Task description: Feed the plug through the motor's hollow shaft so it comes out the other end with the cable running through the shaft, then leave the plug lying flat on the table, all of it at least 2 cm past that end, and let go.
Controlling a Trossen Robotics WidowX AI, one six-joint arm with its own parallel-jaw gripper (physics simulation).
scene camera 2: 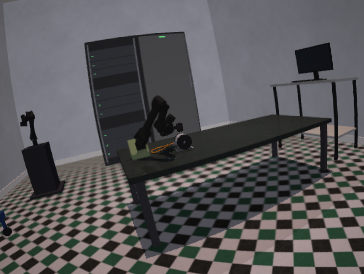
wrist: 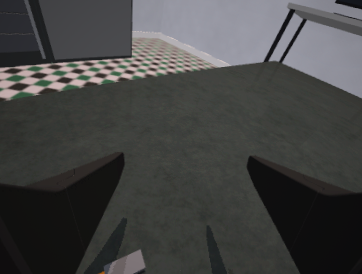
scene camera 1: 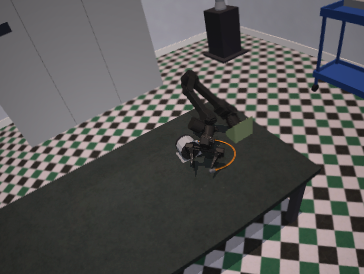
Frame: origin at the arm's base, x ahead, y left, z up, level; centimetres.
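Where they show: gripper, between the fingertips: (scene camera 2: 176,131) (wrist: 186,159) (scene camera 1: 201,166); arm's base, origin of its link: (scene camera 2: 140,145) (scene camera 1: 236,125).
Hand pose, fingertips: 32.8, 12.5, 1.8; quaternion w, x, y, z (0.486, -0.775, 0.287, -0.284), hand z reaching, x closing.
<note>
Things, the pixels of their top centre, and the offset from my fingertips, as dx, dy, dz. Level surfaces: height alone.
- white-and-black motor, centre of its top: (scene camera 1: 186,139) (scene camera 2: 181,134) -4.9, -20.0, +0.7
- small grey plug, centre of its top: (wrist: 124,266) (scene camera 1: 212,169) -6.1, -1.1, -8.1
- dark table, height of its surface: dz -9.5
The white-and-black motor (scene camera 1: 185,144) (scene camera 2: 184,142) stands on the table, its round dark end face showing in scene camera 2. The small grey plug (scene camera 1: 212,170) (wrist: 129,262) lies on or just above the table, beside the right fingertip in scene camera 1. The orange cable (scene camera 1: 235,154) (scene camera 2: 161,148) curves outside the motor to the plug; its other end is hidden behind the arm. My gripper (scene camera 1: 203,166) (wrist: 186,159) is open and empty, pointing down low beside the motor. In the wrist view the plug is at the bottom edge, nearer than the fingertips and left of centre.
A pale green block (scene camera 1: 241,130) (scene camera 2: 134,148) stands near the arm's base at the table's end. The dark table (scene camera 1: 110,200) (scene camera 2: 240,135) (wrist: 185,115) carries the arm and motor. A dark cabinet (scene camera 2: 167,75) stands behind the table, and a blue cart (scene camera 1: 320,45) stands on the floor.
</note>
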